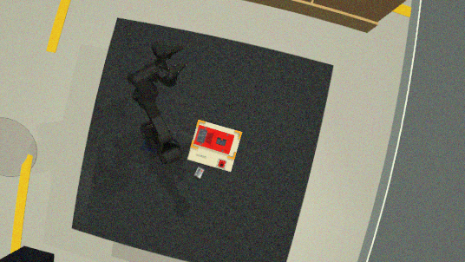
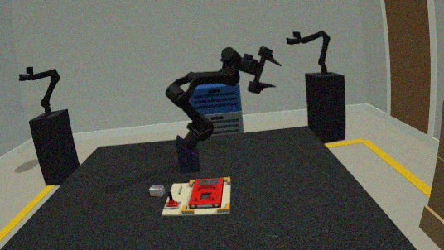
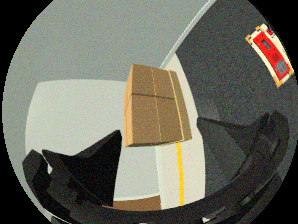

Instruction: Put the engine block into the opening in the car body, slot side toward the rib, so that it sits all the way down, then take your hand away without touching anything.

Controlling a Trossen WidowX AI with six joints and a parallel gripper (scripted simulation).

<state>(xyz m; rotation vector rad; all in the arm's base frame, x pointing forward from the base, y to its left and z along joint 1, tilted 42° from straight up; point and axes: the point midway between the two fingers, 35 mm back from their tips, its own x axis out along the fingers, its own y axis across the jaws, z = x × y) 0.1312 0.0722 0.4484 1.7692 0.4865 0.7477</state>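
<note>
My gripper tip is 50 cm to the left of the engine block, 37 cm above it and 7 cm short of it.
</note>
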